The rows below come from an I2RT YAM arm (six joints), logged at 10 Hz.
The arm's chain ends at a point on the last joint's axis. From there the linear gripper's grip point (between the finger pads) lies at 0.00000 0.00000 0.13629 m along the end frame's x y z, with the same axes.
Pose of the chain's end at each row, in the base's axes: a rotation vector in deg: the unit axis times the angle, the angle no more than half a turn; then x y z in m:
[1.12, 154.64, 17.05, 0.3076, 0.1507, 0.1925]
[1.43, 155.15, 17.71, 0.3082, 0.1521, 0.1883]
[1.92, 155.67, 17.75, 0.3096, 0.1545, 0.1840]
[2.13, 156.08, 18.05, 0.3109, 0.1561, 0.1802]
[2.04, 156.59, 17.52, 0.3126, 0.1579, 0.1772]
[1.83, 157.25, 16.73, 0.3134, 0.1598, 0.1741]
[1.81, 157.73, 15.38, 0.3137, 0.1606, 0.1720]
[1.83, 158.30, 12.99, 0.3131, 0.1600, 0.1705]
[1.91, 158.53, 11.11, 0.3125, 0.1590, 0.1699]
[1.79, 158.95, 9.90, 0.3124, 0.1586, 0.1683]
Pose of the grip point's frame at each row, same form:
[1.12, 154.64, 17.05, 0.3638, 0.1787, 0.0715]
[1.43, 155.15, 17.71, 0.3632, 0.1810, 0.0670]
[1.92, 155.67, 17.75, 0.3635, 0.1833, 0.0622]
[2.13, 156.08, 18.05, 0.3639, 0.1853, 0.0581]
[2.04, 156.59, 17.52, 0.3646, 0.1862, 0.0545]
[1.83, 157.25, 16.73, 0.3642, 0.1869, 0.0505]
[1.81, 157.73, 15.38, 0.3637, 0.1854, 0.0477]
[1.83, 158.30, 12.99, 0.3624, 0.1809, 0.0452]
[1.91, 158.53, 11.11, 0.3616, 0.1768, 0.0440]
[1.79, 158.95, 9.90, 0.3607, 0.1744, 0.0419]

